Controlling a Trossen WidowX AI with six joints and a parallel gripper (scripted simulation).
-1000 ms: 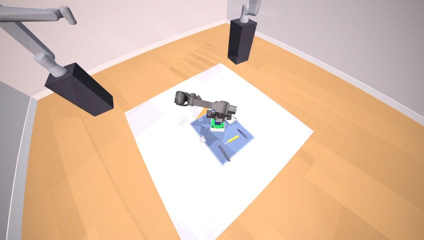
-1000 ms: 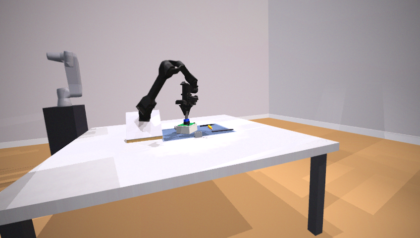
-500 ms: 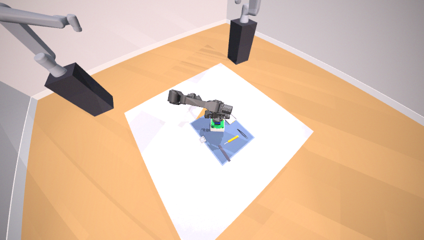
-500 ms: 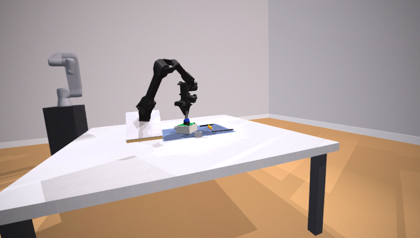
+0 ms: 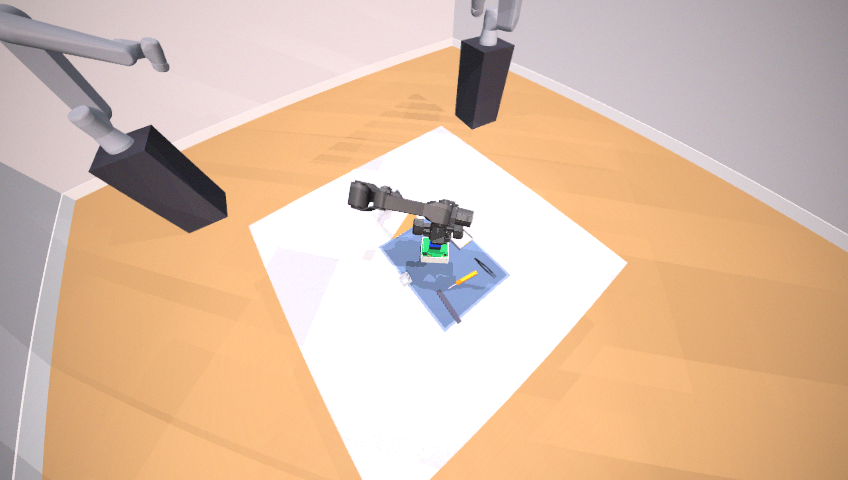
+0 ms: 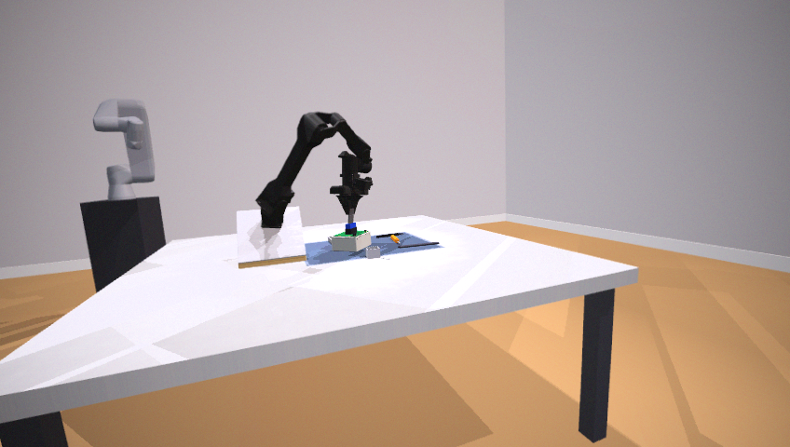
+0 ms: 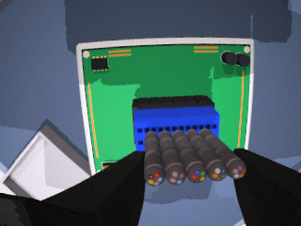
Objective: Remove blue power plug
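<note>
Right now the blue power plug is 4 cm below my gripper tip. The rest, counted from my gripper tip: blue mat: 12 cm below, 5 cm ahead, 1 cm to the left; then dark bar: 23 cm ahead, 12 cm below, 7 cm to the right.
</note>
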